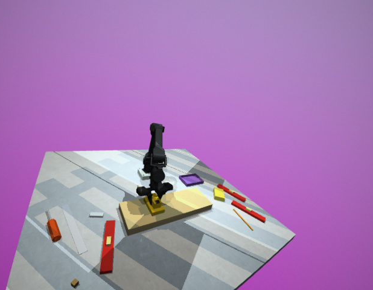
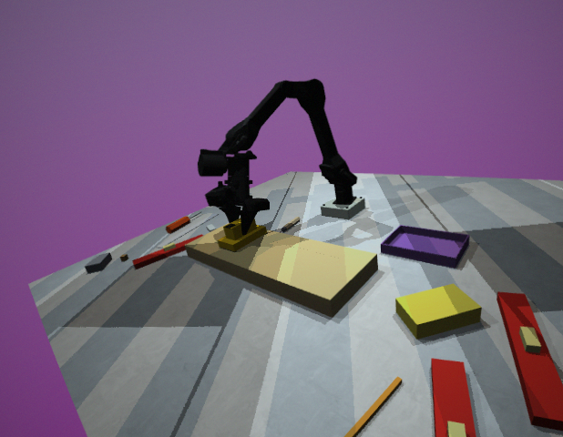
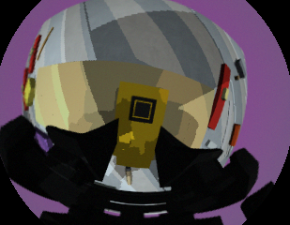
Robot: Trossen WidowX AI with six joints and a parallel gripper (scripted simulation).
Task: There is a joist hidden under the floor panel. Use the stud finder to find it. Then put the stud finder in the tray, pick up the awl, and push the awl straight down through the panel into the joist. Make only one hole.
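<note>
Right now my gripper tip is 13 cm past the purple tray, 45 cm to the right of it and 5 cm above it. The rest, counted from my gripper tip: yellow stud finder: 1 cm ahead, 2 cm above; white block: 12 cm behind, 25 cm to the right, 6 cm below; awl: 17 cm behind, 4 cm to the left, 6 cm below.
</note>
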